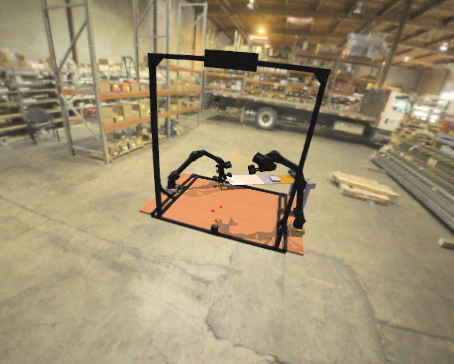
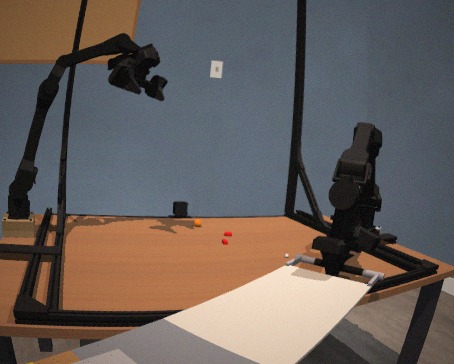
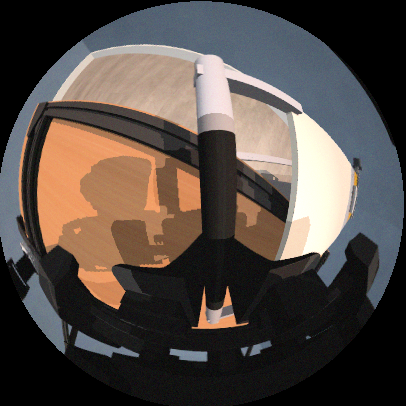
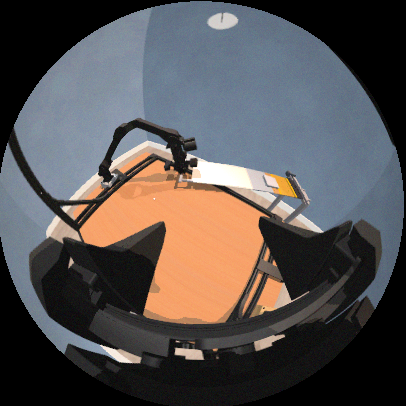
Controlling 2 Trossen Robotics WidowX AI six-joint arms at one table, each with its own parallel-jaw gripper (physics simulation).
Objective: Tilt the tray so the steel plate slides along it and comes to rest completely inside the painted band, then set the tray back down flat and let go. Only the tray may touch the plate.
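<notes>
The tray (image 1: pixel 245 180) (image 2: pixel 270 310) (image 3: pixel 320 170) (image 4: pixel 220 174) has a white part, a grey part and an orange painted band (image 1: pixel 288 179) (image 4: pixel 287 187) at its far end. The light steel plate (image 1: pixel 275 178) (image 2: pixel 107 357) (image 4: pixel 270 180) lies across the edge between grey part and band, partly on each. My left gripper (image 1: pixel 222 180) (image 2: pixel 334 267) (image 3: pixel 212 234) is shut on the tray's handle (image 2: pixel 352 270) (image 3: pixel 217 185), low near the table's edge. The exact tilt cannot be told. My right gripper (image 1: pixel 254 164) (image 2: pixel 149 95) (image 4: pixel 213 224) is open and raised, apart from tray and plate.
A stand (image 1: pixel 311 187) (image 4: pixel 302 207) bears the tray's band end. Red pieces (image 2: pixel 228 234), an orange ball (image 2: pixel 198 223) and a tiny white ball (image 2: pixel 286 255) (image 4: pixel 154 198) lie on the table. Black frame rails run along the table's edges, and a black upright (image 2: pixel 296 125) rises behind.
</notes>
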